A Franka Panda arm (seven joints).
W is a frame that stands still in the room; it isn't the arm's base.
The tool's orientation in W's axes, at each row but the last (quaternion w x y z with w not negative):
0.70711 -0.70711 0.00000 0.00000
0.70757 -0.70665 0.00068 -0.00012
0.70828 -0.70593 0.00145 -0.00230
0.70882 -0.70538 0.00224 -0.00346
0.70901 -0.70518 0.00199 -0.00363
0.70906 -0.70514 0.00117 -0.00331
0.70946 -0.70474 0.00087 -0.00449
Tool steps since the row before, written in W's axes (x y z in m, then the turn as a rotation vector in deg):
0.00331 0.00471 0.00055 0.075 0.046 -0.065
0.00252 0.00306 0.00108 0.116 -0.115 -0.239
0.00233 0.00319 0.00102 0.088 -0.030 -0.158
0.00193 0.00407 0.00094 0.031 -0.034 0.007
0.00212 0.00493 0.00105 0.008 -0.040 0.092
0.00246 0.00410 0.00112 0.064 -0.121 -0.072
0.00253 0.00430 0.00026 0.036 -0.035 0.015
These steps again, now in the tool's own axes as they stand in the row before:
0.00331 -0.00055 0.00471 0.075 0.065 0.046
0.00252 -0.00108 0.00306 0.116 0.239 -0.115
0.00231 -0.00101 0.00321 0.088 0.158 -0.030
0.00190 -0.00092 0.00409 0.031 -0.007 -0.034
0.00208 -0.00102 0.00495 0.009 -0.092 -0.039
0.00244 -0.00109 0.00412 0.065 0.072 -0.121
0.00250 -0.00022 0.00432 0.036 -0.015 -0.035

